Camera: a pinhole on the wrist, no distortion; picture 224 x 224 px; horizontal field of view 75.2 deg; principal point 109.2 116.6 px. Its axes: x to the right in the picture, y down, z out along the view. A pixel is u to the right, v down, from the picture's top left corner.
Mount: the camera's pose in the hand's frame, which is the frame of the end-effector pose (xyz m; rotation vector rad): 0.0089 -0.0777 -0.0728 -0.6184 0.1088 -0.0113
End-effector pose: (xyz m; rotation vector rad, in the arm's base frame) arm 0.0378 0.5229 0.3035 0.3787 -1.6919 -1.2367
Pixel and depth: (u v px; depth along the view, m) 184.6 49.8 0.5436
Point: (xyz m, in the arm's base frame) -0.5284 0.5515 0.4959
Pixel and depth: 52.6 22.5 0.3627
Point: -0.2426 0.7679 0.2072
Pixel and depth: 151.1 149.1 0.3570
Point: -0.1136 0.5899 0.5391
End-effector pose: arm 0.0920 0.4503 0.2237 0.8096 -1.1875 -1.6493
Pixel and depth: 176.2 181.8 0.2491
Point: 0.0376 0.3144 0.3853
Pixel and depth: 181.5 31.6 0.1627
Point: -0.0602 0.3930 0.1965
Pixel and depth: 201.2 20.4 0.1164
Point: -0.0174 0.3897 0.1703
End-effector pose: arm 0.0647 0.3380 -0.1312 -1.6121 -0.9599 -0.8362
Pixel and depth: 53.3 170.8 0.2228
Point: 0.1544 0.3767 -0.2454
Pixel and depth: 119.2 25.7 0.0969
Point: 0.0147 0.3921 -0.0865
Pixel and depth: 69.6 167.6 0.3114
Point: 0.2267 0.4228 -0.2797
